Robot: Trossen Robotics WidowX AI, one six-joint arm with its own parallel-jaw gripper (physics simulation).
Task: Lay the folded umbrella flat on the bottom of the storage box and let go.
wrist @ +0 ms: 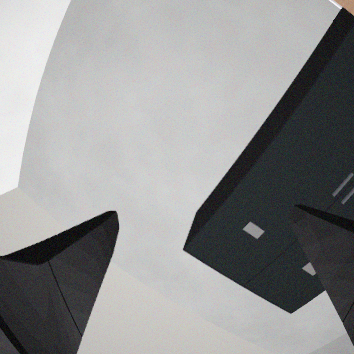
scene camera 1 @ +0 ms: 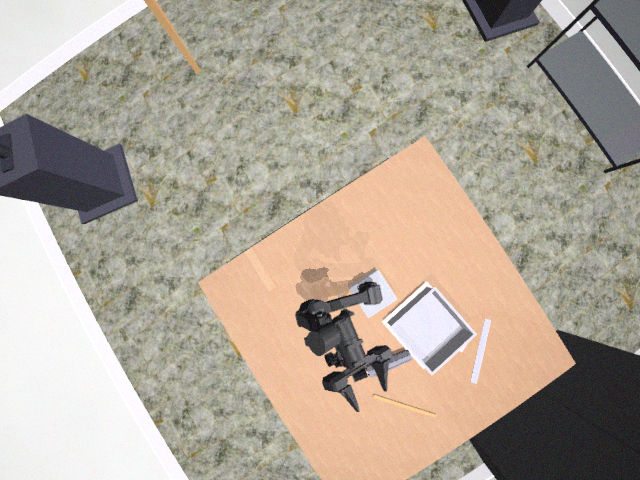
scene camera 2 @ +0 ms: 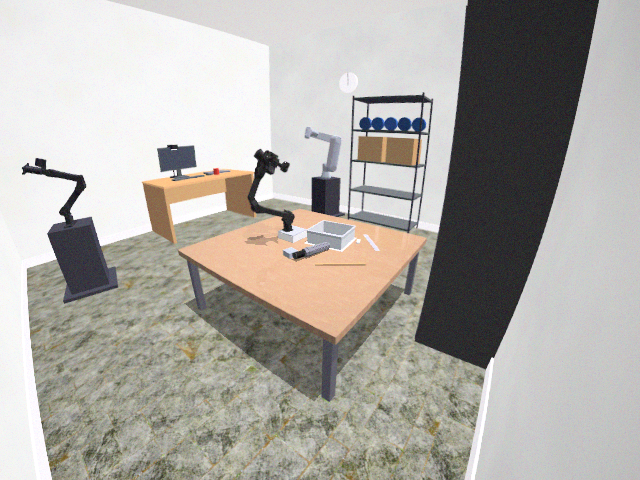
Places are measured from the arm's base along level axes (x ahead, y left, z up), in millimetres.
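Pixels of known places: gripper, fingertip midpoint: (wrist: 206, 217) (scene camera 1: 372, 401) (scene camera 2: 284, 160); arm's base at its link origin: (scene camera 1: 366, 290) (scene camera 2: 287, 230).
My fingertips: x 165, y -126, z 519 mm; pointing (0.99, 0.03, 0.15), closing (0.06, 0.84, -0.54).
For each thing: its top centre in the pictures, then the offset to it from my fingertips.
- folded umbrella at its top centre: (scene camera 1: 383, 368) (scene camera 2: 312, 246) dx +177, dy +71, dz -517 mm
- small pale block at its top centre: (scene camera 2: 290, 250) dx +100, dy -41, dz -540 mm
- storage box at its top centre: (scene camera 1: 433, 331) (scene camera 2: 331, 227) dx +90, dy +326, dz -479 mm
- thin wooden stick at its top centre: (scene camera 1: 404, 406) (scene camera 2: 340, 263) dx +396, dy +104, dz -564 mm
- white strip at its top centre: (scene camera 1: 481, 351) (scene camera 2: 371, 241) dx +297, dy +524, dz -573 mm
The folded umbrella (scene camera 1: 399, 361) (scene camera 2: 316, 249) lies on the table beside the storage box, grey with a black handle. Its handle end is by a small pale block (scene camera 2: 289, 252). In scene camera 1 the arm hides part of the umbrella. The storage box (scene camera 1: 448, 352) (scene camera 2: 323, 241) is light grey and open-topped, and its bottom shows bare in scene camera 1. My gripper (scene camera 1: 371, 400) (wrist: 206, 217) is open and empty, raised high above the table in scene camera 2. The umbrella and box do not show in the wrist view.
A thin wooden stick (scene camera 1: 404, 405) (scene camera 2: 340, 264) lies in front of the umbrella. A white strip (scene camera 1: 480, 351) (scene camera 2: 371, 242) lies on the box's far side from the arm base (scene camera 1: 381, 304) (scene camera 2: 292, 234). A tall dark cabinet (scene camera 1: 584, 392) (scene camera 2: 516, 155) (wrist: 280, 200) stands beyond the table.
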